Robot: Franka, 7 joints.
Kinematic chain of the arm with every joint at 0, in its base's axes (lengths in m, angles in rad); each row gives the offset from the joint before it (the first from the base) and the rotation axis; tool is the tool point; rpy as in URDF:
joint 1: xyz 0 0 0.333 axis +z
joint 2: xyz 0 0 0 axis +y
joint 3: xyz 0 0 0.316 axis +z
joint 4: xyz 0.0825 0 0 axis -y
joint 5: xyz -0.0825 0 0.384 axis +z
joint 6: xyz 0 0 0 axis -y
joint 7: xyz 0.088 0 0 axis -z
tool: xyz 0 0 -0.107 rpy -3.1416 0 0
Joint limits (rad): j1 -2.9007..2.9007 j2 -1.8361..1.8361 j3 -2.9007..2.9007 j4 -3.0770..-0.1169 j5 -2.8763..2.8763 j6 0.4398..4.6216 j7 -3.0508..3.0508
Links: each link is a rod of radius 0.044 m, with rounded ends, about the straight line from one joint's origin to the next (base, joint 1, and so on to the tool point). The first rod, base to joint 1, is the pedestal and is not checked.
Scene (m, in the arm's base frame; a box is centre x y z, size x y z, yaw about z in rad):
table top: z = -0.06
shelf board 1: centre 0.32 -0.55 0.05 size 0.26 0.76 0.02 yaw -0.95
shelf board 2: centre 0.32 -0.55 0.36 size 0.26 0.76 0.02 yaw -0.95
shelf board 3: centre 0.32 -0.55 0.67 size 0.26 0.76 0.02 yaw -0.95
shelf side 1: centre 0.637 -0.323 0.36 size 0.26 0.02 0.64 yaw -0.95
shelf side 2: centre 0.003 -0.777 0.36 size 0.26 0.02 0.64 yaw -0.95
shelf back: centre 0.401 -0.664 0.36 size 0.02 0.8 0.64 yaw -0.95
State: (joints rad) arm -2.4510 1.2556 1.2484 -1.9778 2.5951 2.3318 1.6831
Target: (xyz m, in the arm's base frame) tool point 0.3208 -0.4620 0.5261
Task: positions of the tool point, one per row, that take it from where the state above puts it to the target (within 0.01 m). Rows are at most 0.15 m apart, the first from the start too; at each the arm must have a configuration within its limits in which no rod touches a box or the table.
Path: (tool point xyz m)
1: 0.1833 -0.4970 0.2152
2: 0.1864 -0.3840 0.2087
3: 0.1836 -0.2606 0.2047
4: 0.2215 -0.2884 0.2974
5: 0.2307 -0.3014 0.4087
6: 0.2028 -0.2970 0.5261
7: 0.2592 -0.3886 0.5233
8: 0.3208 -0.4620 0.5261

